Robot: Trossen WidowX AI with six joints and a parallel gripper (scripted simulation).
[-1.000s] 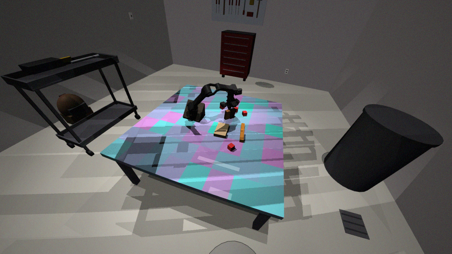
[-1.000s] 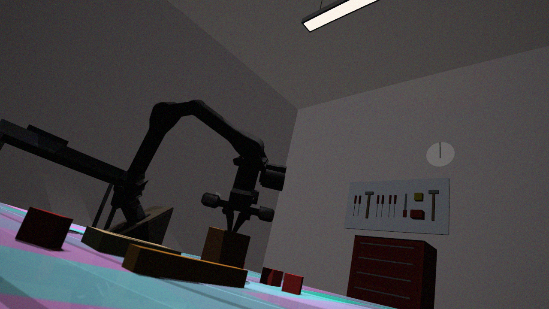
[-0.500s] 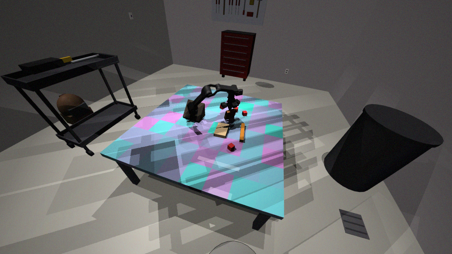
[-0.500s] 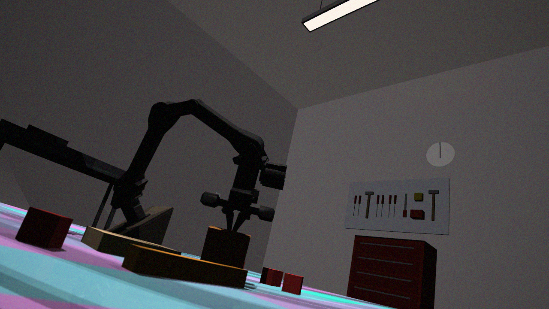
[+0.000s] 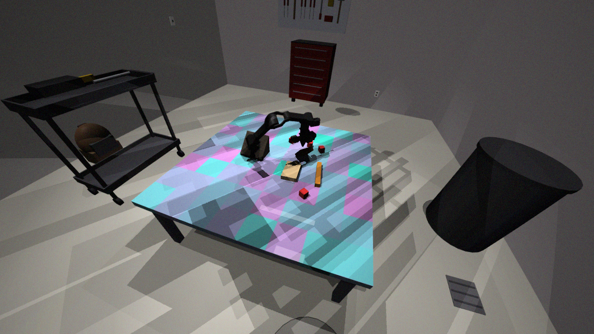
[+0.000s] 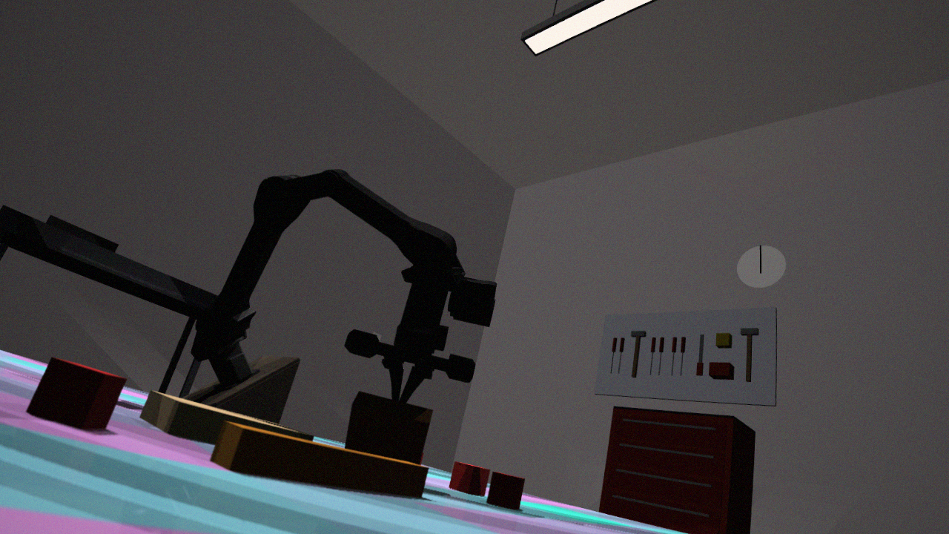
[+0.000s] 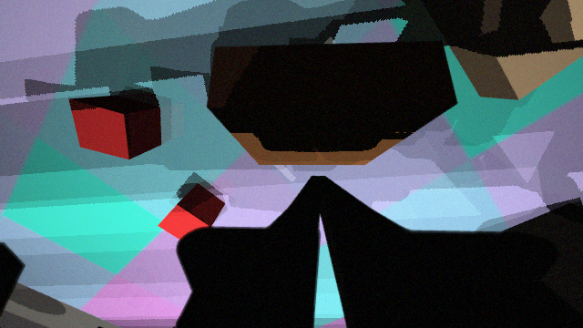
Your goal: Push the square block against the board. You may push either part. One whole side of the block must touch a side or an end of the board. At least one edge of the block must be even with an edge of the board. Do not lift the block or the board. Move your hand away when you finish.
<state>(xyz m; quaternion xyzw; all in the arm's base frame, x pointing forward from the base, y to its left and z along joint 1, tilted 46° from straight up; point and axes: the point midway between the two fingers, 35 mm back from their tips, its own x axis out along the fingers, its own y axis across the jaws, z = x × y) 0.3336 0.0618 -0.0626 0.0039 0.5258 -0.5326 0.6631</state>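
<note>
Right now my gripper tip is 2 cm short of the brown block, 2 cm to the left of it and 3 cm above it. Also, from my gripper tip: wide tan block: 3 cm behind, 21 cm to the right, 7 cm below; then long orange board: 15 cm ahead, 19 cm to the right, 7 cm below.
</note>
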